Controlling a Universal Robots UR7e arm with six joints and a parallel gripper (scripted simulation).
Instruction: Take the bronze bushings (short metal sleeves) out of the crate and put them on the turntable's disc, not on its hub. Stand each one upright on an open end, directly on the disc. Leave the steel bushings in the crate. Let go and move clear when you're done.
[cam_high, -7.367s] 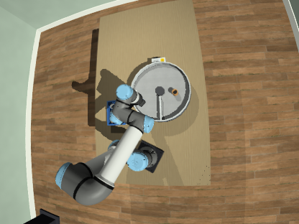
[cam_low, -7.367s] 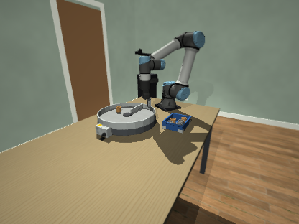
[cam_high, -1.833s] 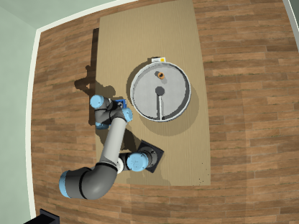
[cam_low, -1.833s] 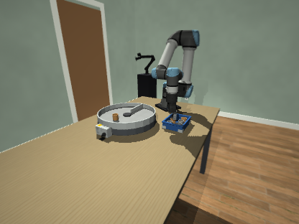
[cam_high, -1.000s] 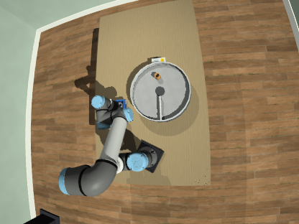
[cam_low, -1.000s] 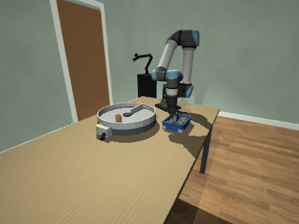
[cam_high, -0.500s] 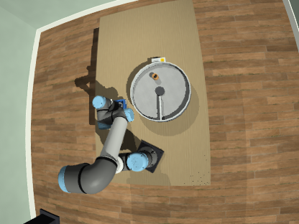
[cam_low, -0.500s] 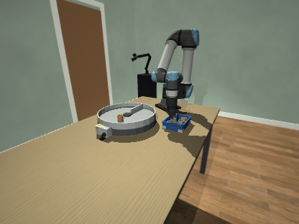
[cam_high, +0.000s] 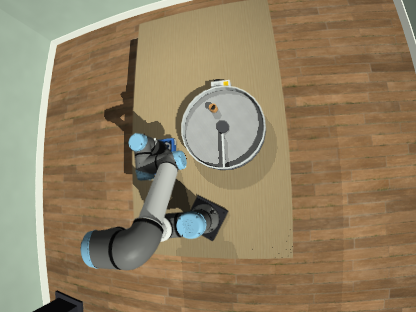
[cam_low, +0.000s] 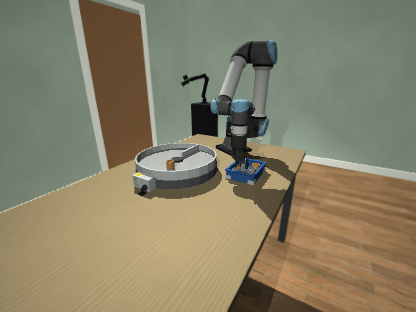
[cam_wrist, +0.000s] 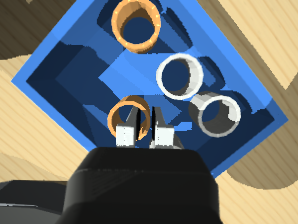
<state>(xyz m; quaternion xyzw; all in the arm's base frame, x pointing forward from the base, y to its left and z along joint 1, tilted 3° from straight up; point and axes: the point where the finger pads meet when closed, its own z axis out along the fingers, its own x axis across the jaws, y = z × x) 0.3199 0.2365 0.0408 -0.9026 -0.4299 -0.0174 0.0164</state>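
My hand is 1 cm past the blue crate, 2 cm to the right of it and 2 cm above it. Round my hand: turntable 15 cm ahead, 31 cm to the right, 1 cm above.
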